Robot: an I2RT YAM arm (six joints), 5 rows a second.
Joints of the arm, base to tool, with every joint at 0 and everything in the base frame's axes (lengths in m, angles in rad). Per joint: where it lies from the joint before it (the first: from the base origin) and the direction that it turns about. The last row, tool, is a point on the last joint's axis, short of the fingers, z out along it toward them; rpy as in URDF.
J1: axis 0 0 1 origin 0 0 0.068
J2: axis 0 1 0 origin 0.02 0.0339 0.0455
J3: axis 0 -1 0 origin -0.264 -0.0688 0
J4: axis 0 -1 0 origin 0.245 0.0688 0.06
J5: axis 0 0 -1 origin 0.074 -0.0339 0.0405
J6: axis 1 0 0 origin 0.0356 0 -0.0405
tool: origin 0 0 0 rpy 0 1.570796 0
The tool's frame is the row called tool.
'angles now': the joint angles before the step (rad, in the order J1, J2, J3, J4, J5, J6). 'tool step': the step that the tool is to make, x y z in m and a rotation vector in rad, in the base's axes. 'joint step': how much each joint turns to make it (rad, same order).
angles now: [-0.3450, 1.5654, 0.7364, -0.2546, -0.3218, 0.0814]
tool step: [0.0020, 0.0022, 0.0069, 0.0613, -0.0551, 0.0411]
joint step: [-0.0005, -0.0156, 0.0051, 0.0105, -0.0869, 0.0003]
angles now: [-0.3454, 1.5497, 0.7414, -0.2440, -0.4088, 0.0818]
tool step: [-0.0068, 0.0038, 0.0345, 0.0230, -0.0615, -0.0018]
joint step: [0.0005, -0.1170, 0.0323, -0.0882, -0.0350, 0.0265]
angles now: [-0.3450, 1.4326, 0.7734, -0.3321, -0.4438, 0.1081]
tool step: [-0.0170, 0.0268, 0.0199, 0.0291, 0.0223, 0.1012]
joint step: [0.0743, -0.1161, 0.0003, -0.1522, -0.0321, -0.0129]
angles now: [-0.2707, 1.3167, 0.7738, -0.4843, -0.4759, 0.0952]
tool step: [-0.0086, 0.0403, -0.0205, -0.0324, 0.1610, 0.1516]
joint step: [0.1650, 0.0229, -0.0339, -0.1028, 0.0611, -0.0177]
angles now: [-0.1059, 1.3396, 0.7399, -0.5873, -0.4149, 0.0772]
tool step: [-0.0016, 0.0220, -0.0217, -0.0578, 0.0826, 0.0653]
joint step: [0.1033, 0.0570, -0.0344, 0.0177, 0.0713, 0.0156]
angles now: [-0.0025, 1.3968, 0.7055, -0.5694, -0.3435, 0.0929]
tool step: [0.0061, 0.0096, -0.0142, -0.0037, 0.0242, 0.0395]
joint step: [0.0404, 0.0675, -0.0038, 0.0470, 0.0034, -0.0001]
